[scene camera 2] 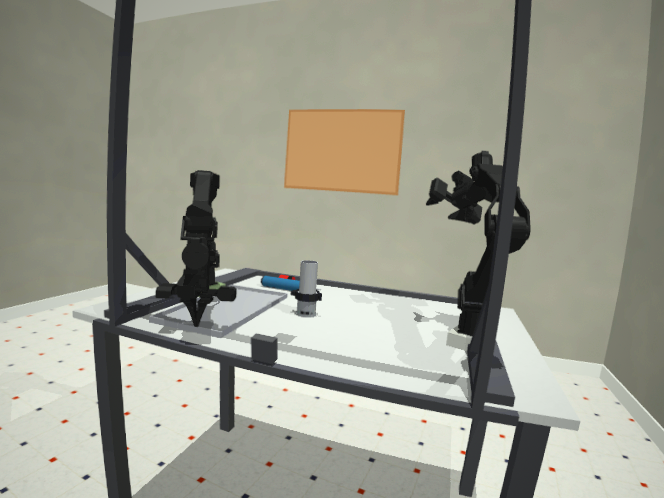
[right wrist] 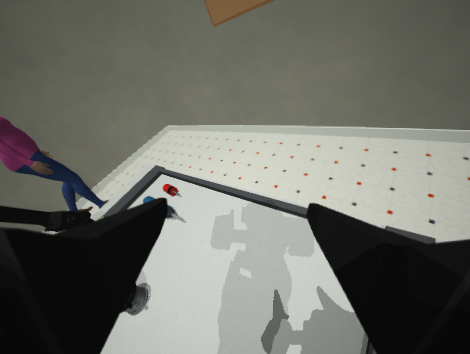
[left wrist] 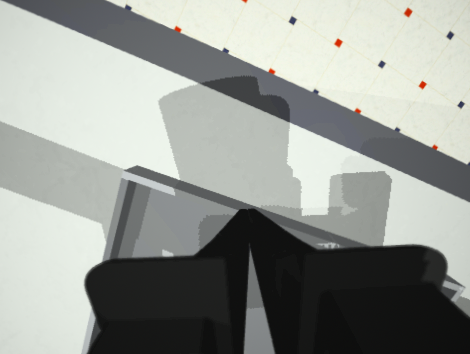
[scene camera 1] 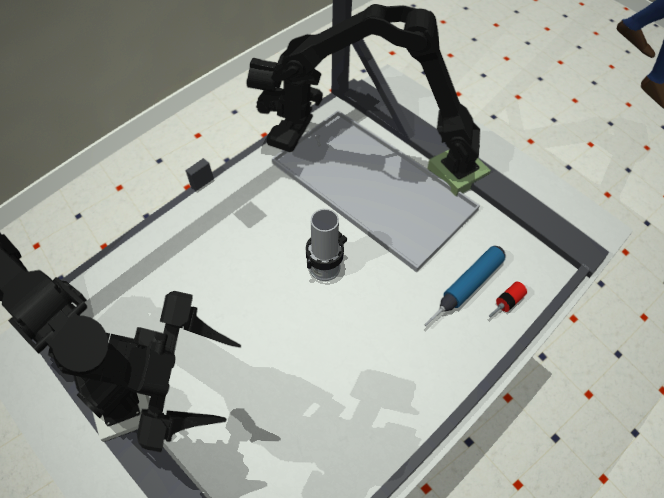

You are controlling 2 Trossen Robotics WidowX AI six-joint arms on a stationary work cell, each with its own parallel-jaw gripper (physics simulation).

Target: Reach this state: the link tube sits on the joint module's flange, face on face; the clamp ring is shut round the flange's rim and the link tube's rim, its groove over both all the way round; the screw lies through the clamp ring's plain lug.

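Pixels of known places: left gripper, between the fingertips: (scene camera 2: pixel 196 326) (left wrist: pixel 247 216); right gripper, between the fingertips: (scene camera 2: pixel 437 210) (right wrist: pixel 239 207) (scene camera 1: pixel 233 383); left arm's base, origin of its link: (scene camera 1: pixel 460 164); right arm's base, origin of its link: (scene camera 2: pixel 472 332) (scene camera 1: pixel 119 404).
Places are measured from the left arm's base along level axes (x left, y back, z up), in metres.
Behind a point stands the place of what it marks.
Observation:
The grey link tube (scene camera 1: pixel 324 238) @(x 0.065, y -0.405, z 0.108 m) (scene camera 2: pixel 308 276) @(x 0.022, y -0.404, z 0.091 m) stands upright over the joint module (scene camera 1: pixel 324 273) @(x 0.068, y -0.406, z -0.007 m) (scene camera 2: pixel 306 308) @(x 0.020, y -0.405, z -0.004 m) (right wrist: pixel 141 299) @(x 0.062, y -0.412, z -0.013 m). The black clamp ring (scene camera 1: pixel 325 263) @(x 0.074, y -0.408, z 0.040 m) (scene camera 2: pixel 307 295) @(x 0.013, y -0.410, z 0.037 m) is round the joint between them; how its groove sits is too small to tell. My left gripper (scene camera 1: pixel 281 144) @(x -0.270, y -0.268, z -0.015 m) (scene camera 2: pixel 196 323) @(x -0.270, y -0.268, z -0.015 m) (left wrist: pixel 247 216) @(x -0.270, y -0.268, z -0.015 m) points down over the grey tray, its fingertips together, with no thing seen between them. The screw does not show; the fingers hide part of the tray in the left wrist view. My right gripper (scene camera 1: pixel 232 382) @(x 0.297, y -0.690, z 0.305 m) (scene camera 2: pixel 439 210) @(x 0.297, y -0.690, z 0.305 m) (right wrist: pixel 239 207) @(x 0.297, y -0.690, z 0.305 m) is open and empty, raised, away from the assembly.
The shallow grey tray (scene camera 1: pixel 439 225) @(x 0.092, y -0.132, z -0.026 m) (scene camera 2: pixel 257 305) @(x 0.002, y -0.236, z -0.027 m) (left wrist: pixel 114 220) @(x -0.226, y -0.330, z -0.015 m) lies beside the assembly. A blue driver (scene camera 1: pixel 477 276) @(x 0.245, y -0.167, z 0.009 m) (scene camera 2: pixel 278 283) @(x 0.215, y -0.157, z -0.006 m) and a smaller red driver (scene camera 1: pixel 517 292) @(x 0.315, y -0.120, z 0.002 m) (right wrist: pixel 170 189) @(x 0.311, y -0.150, z 0.001 m) lie near the table's edge. A dark block (scene camera 1: pixel 200 174) @(x -0.279, y -0.501, z 0.012 m) (scene camera 2: pixel 264 349) @(x -0.301, y -0.509, z 0.004 m) is at the frame rail.

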